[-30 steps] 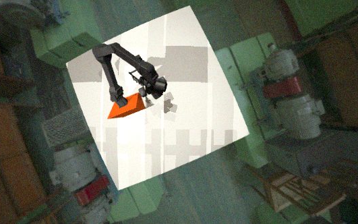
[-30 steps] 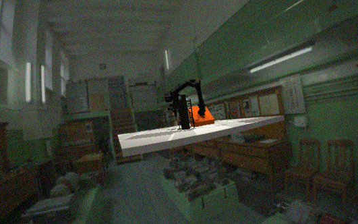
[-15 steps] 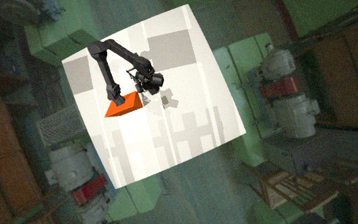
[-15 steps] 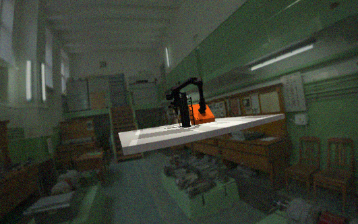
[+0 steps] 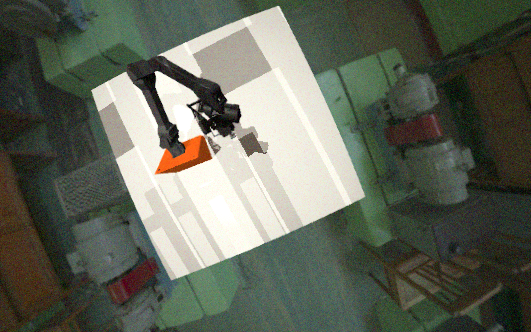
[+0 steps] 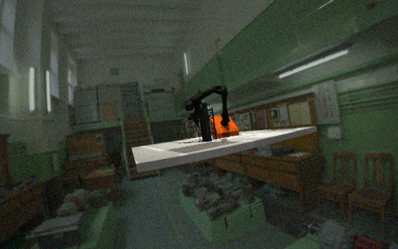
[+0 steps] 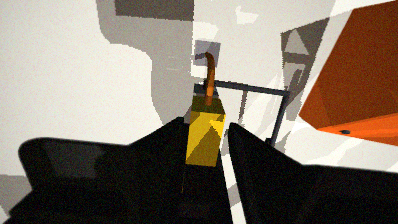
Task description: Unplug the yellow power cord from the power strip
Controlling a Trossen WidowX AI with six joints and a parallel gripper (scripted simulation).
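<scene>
My gripper tip is now 3 cm to the right of the yellow plug and 1 cm above it.
</scene>
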